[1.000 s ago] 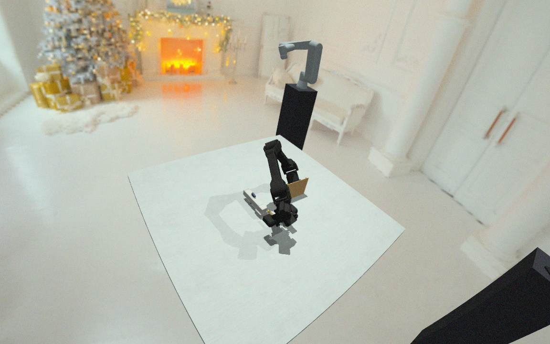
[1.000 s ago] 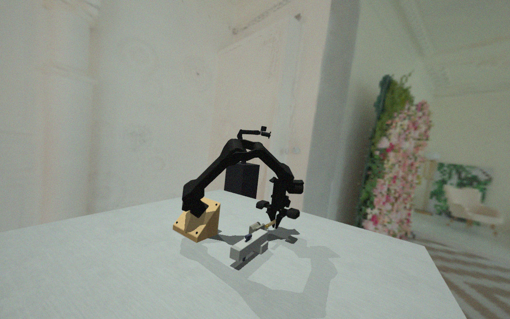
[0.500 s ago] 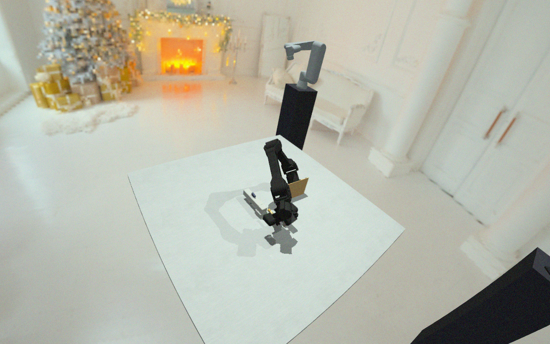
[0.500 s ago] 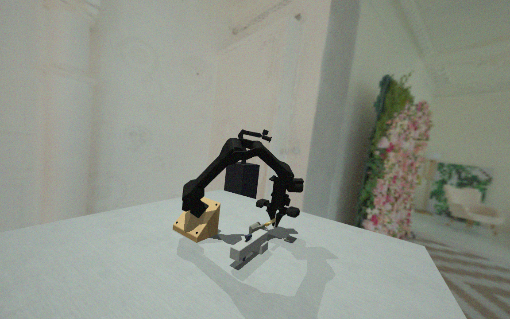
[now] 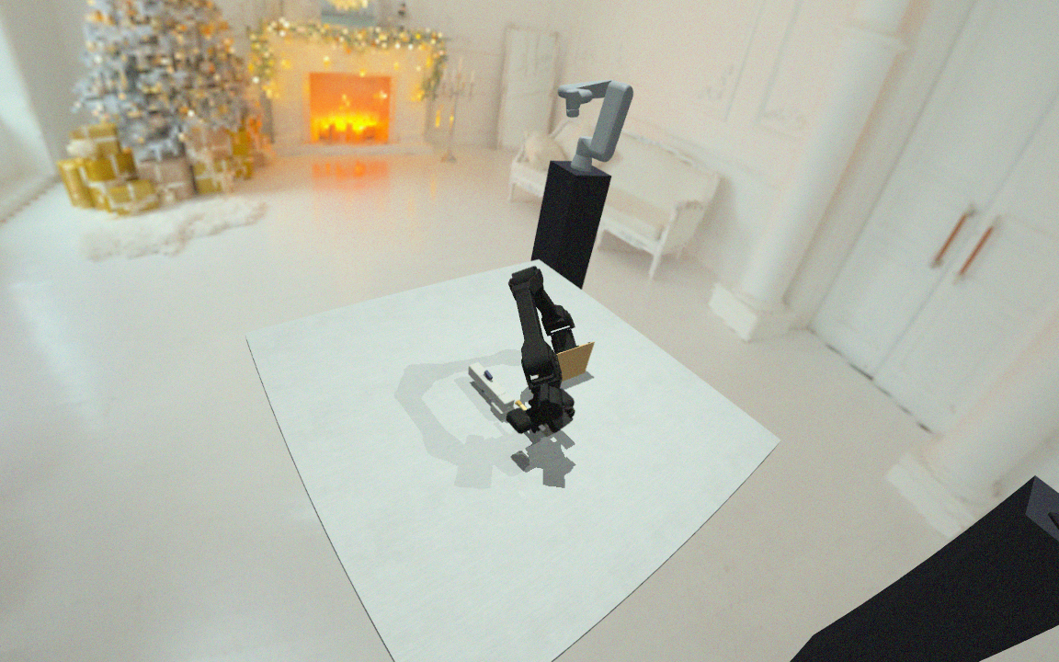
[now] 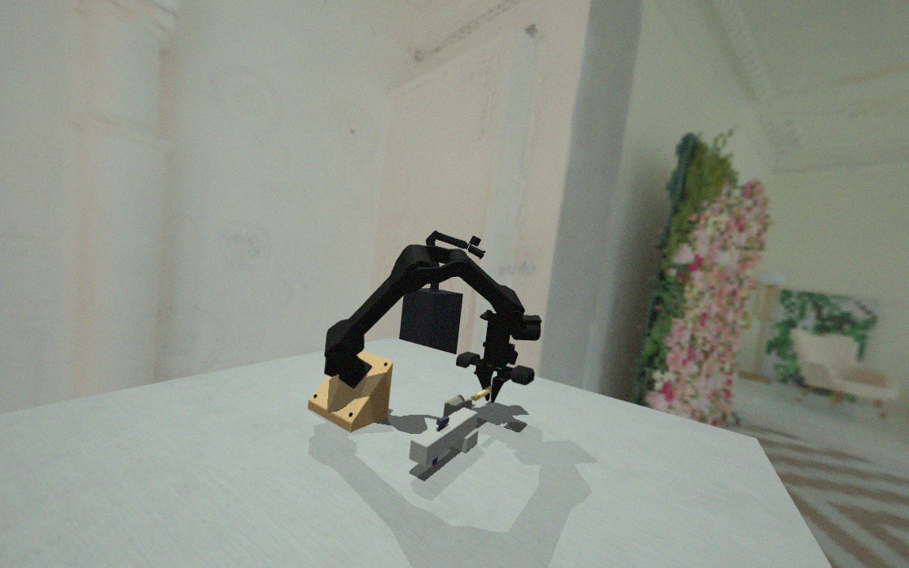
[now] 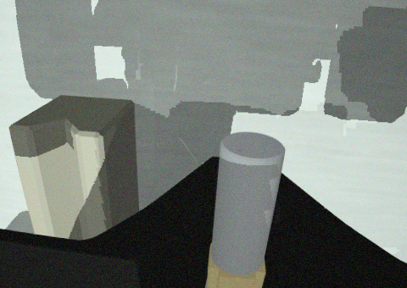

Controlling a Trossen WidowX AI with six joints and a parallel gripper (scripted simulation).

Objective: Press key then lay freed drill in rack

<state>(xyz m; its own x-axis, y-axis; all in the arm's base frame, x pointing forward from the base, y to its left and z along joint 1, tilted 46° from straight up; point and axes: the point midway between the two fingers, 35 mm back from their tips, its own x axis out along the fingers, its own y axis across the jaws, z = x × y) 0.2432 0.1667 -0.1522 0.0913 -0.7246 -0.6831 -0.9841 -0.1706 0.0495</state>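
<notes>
Right now my gripper tip is 10 mm short of the drill, 40 mm to the left of it and 30 mm below it. The rest, counted from my gripper tip: dark blue key: 40 mm ahead, 220 mm to the right; then grey grooved rack: 60 mm behind, 40 mm to the right, 30 mm below; then grey housing: 30 mm ahead, 190 mm to the right, 10 mm below.
</notes>
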